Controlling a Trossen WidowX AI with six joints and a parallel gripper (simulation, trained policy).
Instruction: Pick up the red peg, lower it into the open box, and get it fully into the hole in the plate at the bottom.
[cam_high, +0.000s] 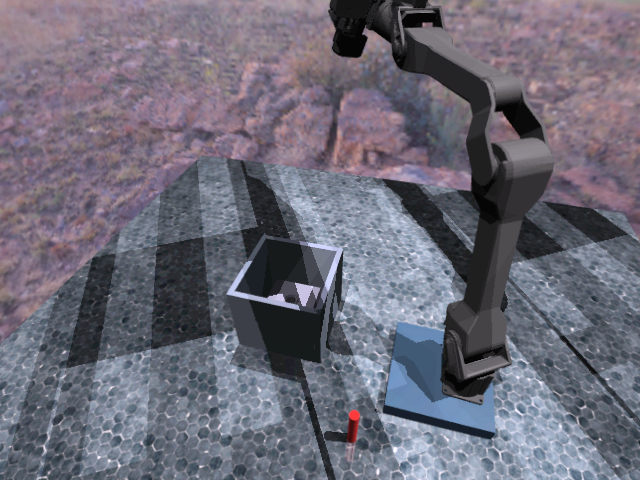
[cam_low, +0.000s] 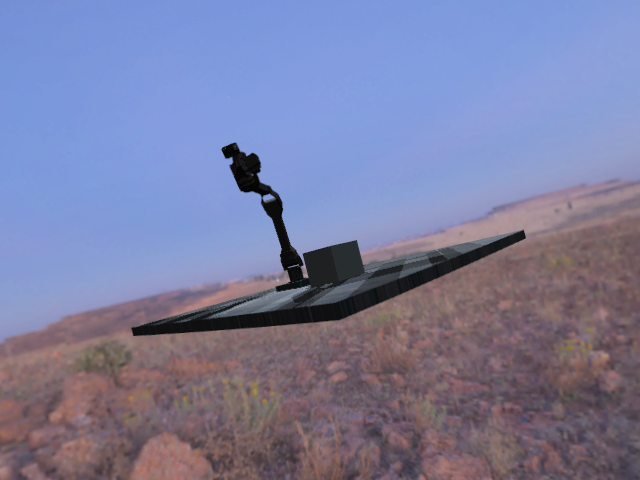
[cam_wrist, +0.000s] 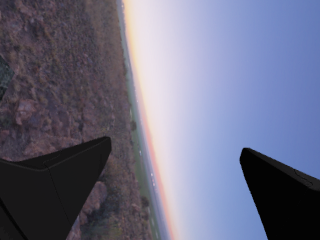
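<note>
Now: gripper tip 200 mm past the red peg, 550 mm to the right of it and 490 mm above it. Also, from my gripper tip: plate 30 mm behind, 370 mm to the left, 480 mm below.
</note>
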